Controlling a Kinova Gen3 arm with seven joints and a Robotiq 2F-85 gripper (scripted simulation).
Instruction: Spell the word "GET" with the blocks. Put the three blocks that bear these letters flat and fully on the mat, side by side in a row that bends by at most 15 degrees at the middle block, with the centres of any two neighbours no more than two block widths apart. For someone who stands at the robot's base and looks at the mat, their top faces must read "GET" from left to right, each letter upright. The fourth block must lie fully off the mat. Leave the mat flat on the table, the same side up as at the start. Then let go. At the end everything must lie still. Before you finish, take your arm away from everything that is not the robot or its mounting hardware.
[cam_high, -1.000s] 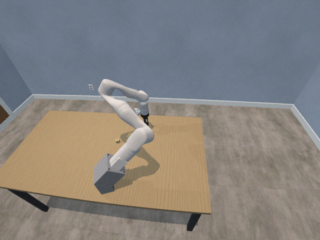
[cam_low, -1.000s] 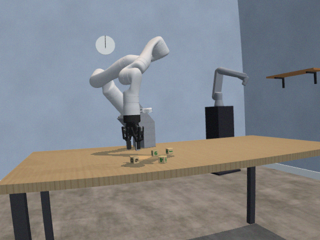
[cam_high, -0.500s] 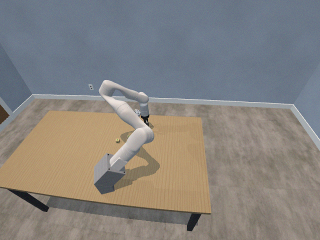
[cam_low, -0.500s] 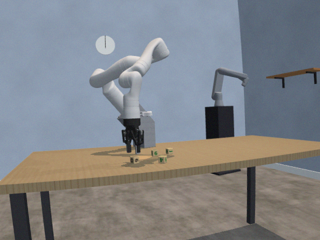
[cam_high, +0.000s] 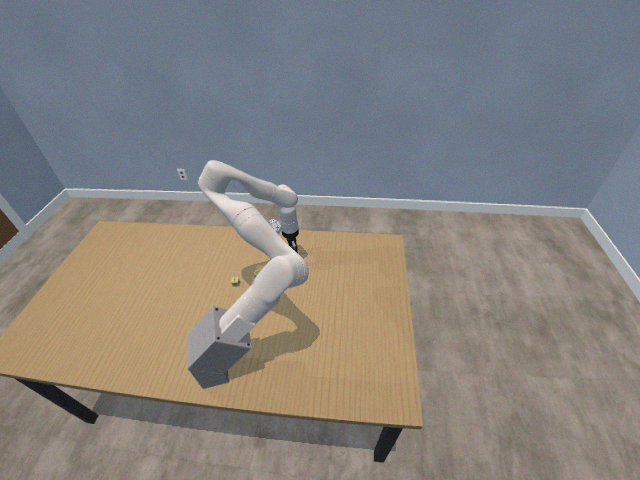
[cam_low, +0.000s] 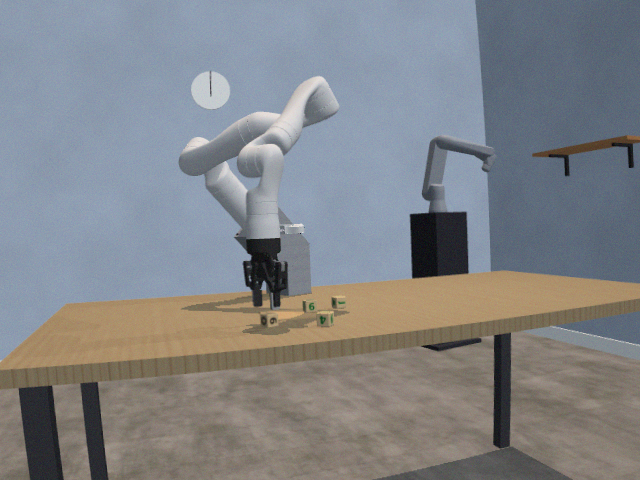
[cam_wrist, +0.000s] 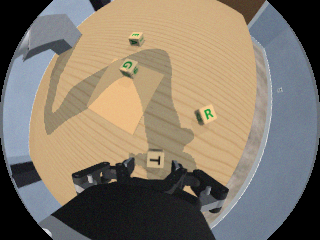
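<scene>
My gripper is now 4 cm above the T block. From my hand the other things lie so: G block (16 cm to the left, 10 cm behind, 4 cm below); then mat (11 cm to the left, 11 cm behind, 5 cm below).
</scene>
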